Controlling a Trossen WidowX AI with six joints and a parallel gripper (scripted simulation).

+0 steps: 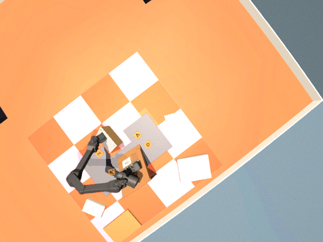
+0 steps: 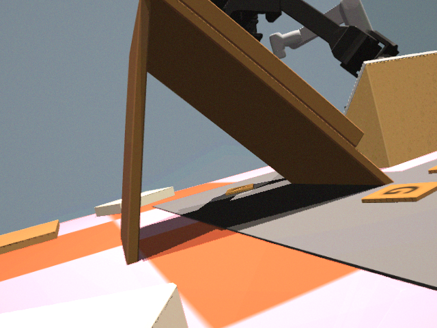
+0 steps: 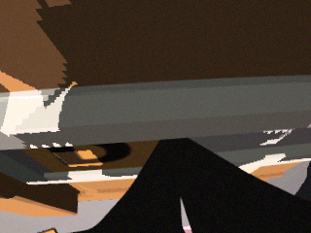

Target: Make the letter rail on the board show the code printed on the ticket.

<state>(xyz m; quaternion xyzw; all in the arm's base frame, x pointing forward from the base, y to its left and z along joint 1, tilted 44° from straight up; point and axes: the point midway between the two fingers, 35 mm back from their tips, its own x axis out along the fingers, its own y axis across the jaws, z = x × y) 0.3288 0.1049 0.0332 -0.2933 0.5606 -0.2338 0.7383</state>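
Right now the orange d tile is 30 mm to the left of my gripper tip. The rest, counted from my gripper tip: g tile: 70 mm behind, 180 mm to the left, 160 mm below; then grey mat: 140 mm behind, 40 mm to the right, 160 mm below; then white ticket: 50 mm behind, 40 mm to the right, 80 mm below.
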